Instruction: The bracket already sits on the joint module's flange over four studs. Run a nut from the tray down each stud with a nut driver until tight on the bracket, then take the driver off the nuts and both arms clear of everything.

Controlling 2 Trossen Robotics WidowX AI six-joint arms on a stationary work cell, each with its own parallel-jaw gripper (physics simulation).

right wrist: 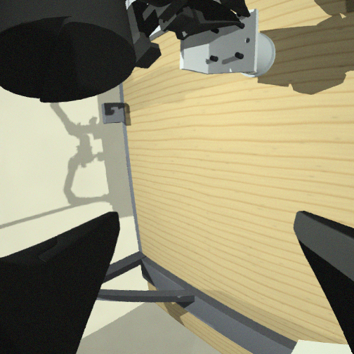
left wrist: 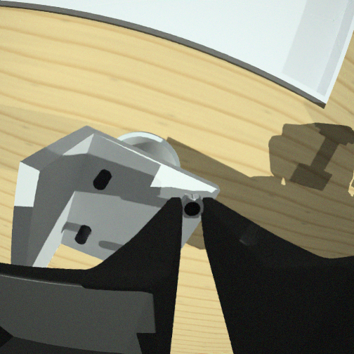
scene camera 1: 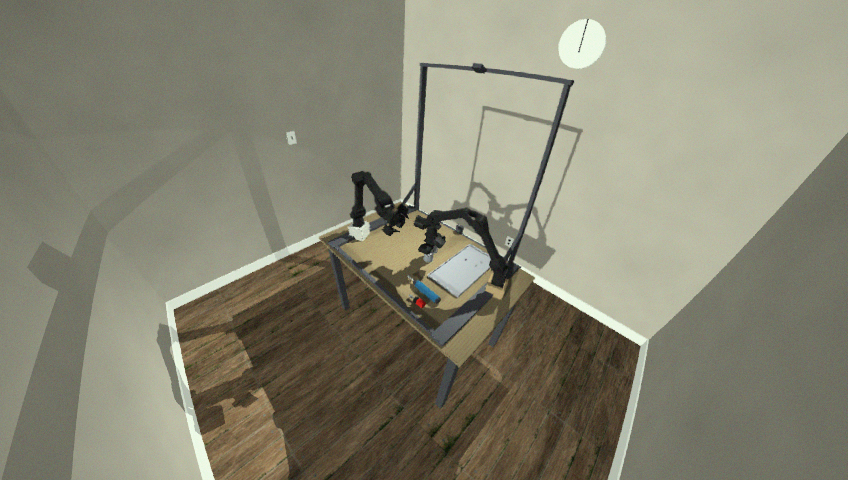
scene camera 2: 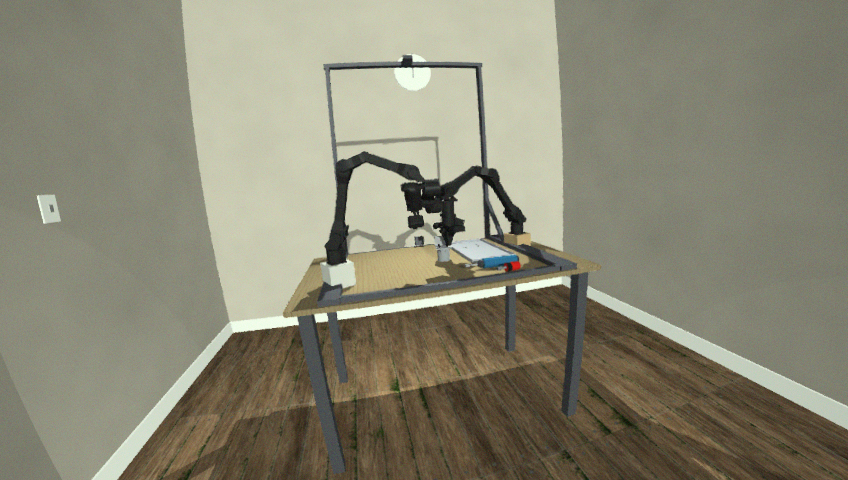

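Pixels of known places: left gripper, between the fingertips: [scene camera 1: 428, 253] [scene camera 2: 448, 245]; right gripper, between the fingertips: [scene camera 1: 403, 225]; left arm's base, origin of its link: [scene camera 1: 498, 282] [scene camera 2: 517, 233]; right arm's base, origin of its link: [scene camera 1: 358, 224] [scene camera 2: 336, 262].
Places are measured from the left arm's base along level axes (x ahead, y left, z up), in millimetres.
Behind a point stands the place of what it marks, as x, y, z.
The grey bracket [scene camera 1: 428, 258] @[428, -21, -41] [scene camera 2: 443, 255] @[456, -23, -40] [left wrist: 127, 172] [right wrist: 200, 52] sits on the round joint module [left wrist: 150, 144] [right wrist: 268, 54]. Dark studs show in its face in both wrist views. My left gripper [left wrist: 190, 206] [scene camera 2: 447, 242] @[428, -15, 5] is shut on a small round nut [left wrist: 192, 208] at the bracket's edge; whether it is threaded on a stud is hidden. My right gripper [right wrist: 209, 221] [scene camera 2: 415, 222] @[599, -13, 145] is open and empty, above the table, away from the bracket. The white tray [scene camera 1: 455, 274] @[241, -3, -65] [scene camera 2: 483, 252] @[227, -10, -65] [left wrist: 200, 20] holds small dark nuts. A blue-handled driver [scene camera 1: 427, 291] @[314, 223, -31] [scene camera 2: 498, 261] @[339, 225, -43] lies on the table.
A red-handled tool [scene camera 1: 420, 303] @[312, 304, -40] [scene camera 2: 512, 266] @[335, 303, -48] lies beside the blue driver near the table edge. A dark frame [scene camera 1: 421, 118] @[781, -521, 639] [scene camera 2: 333, 118] @[783, -508, 679] rises over the table's far side. A small dark block [right wrist: 114, 113] sits at the back edge.
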